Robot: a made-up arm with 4 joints. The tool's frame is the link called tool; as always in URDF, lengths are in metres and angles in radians. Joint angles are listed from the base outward. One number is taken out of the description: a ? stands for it. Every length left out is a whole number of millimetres.
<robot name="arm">
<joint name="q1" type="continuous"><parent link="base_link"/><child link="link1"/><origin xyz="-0.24 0.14 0.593" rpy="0.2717 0.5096 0.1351"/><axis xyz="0 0 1"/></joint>
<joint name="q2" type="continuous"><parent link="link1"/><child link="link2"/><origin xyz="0.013 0.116 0" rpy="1.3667 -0.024 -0.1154"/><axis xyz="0 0 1"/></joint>
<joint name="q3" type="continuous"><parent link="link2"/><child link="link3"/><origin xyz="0.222 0.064 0" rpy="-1.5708 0 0.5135"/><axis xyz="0 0 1"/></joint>
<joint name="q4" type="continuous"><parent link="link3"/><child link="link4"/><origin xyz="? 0.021 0" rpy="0.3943 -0.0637 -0.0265"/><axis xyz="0 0 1"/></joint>
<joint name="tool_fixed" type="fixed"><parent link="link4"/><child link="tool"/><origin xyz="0.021 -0.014 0" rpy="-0.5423 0.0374 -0.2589"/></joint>
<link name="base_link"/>
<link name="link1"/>
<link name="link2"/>
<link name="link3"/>
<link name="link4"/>
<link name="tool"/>
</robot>
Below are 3 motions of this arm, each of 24 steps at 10 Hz.
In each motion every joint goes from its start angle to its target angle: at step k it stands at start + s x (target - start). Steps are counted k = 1, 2, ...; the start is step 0. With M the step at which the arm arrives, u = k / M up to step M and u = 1 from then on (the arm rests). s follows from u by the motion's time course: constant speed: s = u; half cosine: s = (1 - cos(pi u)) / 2; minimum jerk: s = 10 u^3 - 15 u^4 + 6 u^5.
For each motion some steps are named. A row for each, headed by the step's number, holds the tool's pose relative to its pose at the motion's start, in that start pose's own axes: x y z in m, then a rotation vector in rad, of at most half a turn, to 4 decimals.
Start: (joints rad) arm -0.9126 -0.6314 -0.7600 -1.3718
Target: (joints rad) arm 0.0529 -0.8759 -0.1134 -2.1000
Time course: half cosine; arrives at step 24
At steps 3, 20, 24:
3: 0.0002 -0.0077 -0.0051 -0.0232 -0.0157 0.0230
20: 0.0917 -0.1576 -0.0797 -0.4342 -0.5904 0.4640
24: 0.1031 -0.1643 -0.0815 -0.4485 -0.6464 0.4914

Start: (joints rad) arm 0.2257 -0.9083 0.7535 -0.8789
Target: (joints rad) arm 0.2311 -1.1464 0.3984 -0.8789
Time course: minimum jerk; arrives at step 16
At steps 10, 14, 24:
10: -0.0046 0.0099 -0.0377 0.0145 0.2250 -0.2073
14: -0.0076 0.0131 -0.0509 0.0103 0.3017 -0.2856
24: -0.0078 0.0133 -0.0517 0.0098 0.3064 -0.2906

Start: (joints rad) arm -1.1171 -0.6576 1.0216 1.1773
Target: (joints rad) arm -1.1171 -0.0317 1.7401 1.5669
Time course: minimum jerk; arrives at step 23
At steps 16, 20, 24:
16: 0.0119 -0.0170 0.1020 -0.1684 -0.0776 1.0445
20: 0.0141 -0.0165 0.1212 -0.1633 -0.0533 1.2336
24: 0.0144 -0.0164 0.1235 -0.1618 -0.0496 1.2560

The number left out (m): -0.023
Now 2 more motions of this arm.
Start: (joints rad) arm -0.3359 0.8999 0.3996 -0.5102
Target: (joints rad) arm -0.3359 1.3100 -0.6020 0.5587
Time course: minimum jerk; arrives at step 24
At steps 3, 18, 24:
3: 0.0000 0.0003 0.0017 0.0055 -0.0119 -0.0013
18: -0.0086 0.0051 0.1002 0.1587 -0.6947 -0.1231
24: -0.0114 0.0037 0.1121 0.1573 -0.7715 -0.1455

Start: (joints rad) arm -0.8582 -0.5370 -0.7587 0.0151
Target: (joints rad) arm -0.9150 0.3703 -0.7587 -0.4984
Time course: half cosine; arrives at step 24
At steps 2, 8, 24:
2: 0.0004 0.0000 0.0035 0.0132 -0.0036 -0.0088
8: 0.0030 -0.0042 0.0507 0.1993 -0.0453 -0.1221
24: -0.0255 -0.0641 0.1795 0.8549 -0.0824 -0.3784

